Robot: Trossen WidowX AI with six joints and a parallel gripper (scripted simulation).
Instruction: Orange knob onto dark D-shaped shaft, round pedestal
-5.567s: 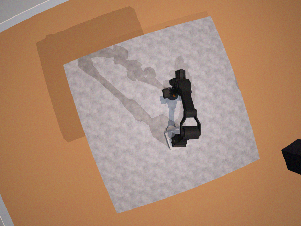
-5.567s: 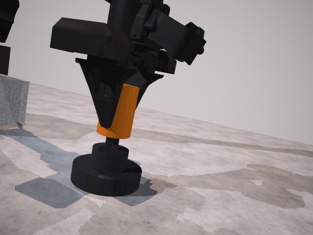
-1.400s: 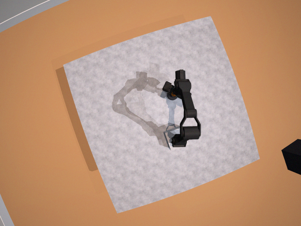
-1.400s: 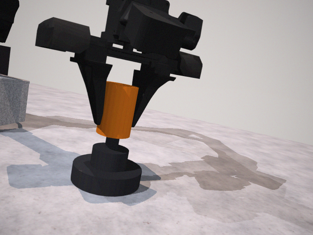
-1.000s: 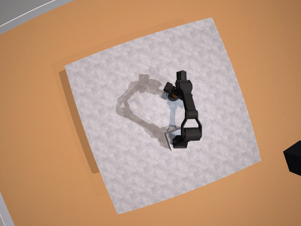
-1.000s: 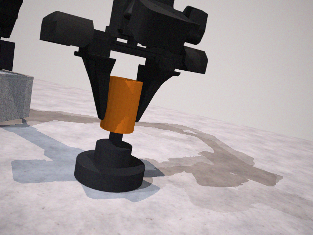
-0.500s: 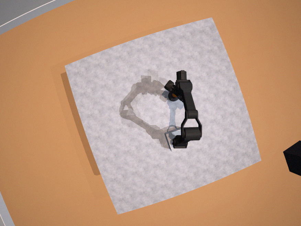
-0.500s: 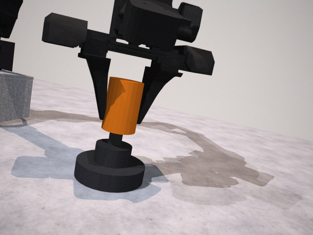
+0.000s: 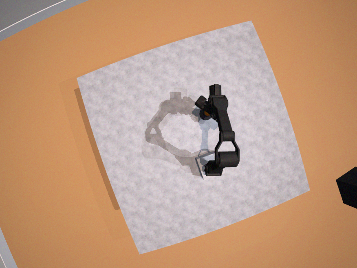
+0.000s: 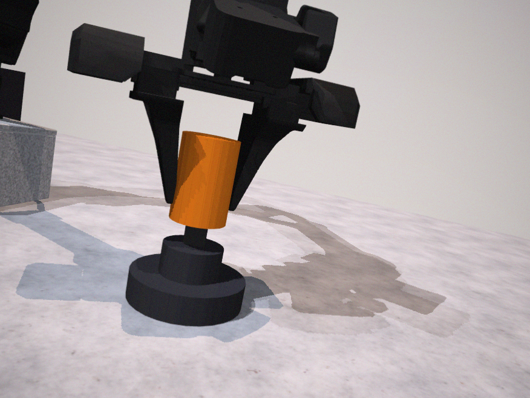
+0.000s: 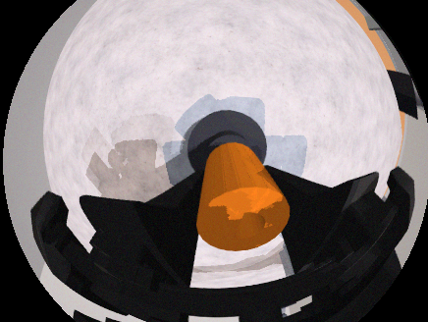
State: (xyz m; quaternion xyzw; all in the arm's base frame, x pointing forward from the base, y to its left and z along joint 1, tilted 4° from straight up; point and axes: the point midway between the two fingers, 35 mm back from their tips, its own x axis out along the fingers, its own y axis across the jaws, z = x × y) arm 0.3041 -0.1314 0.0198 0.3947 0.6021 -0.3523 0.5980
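Right now the orange knob is 2 cm above my gripper tip. Also, from my gripper tip: round pedestal (4 cm below).
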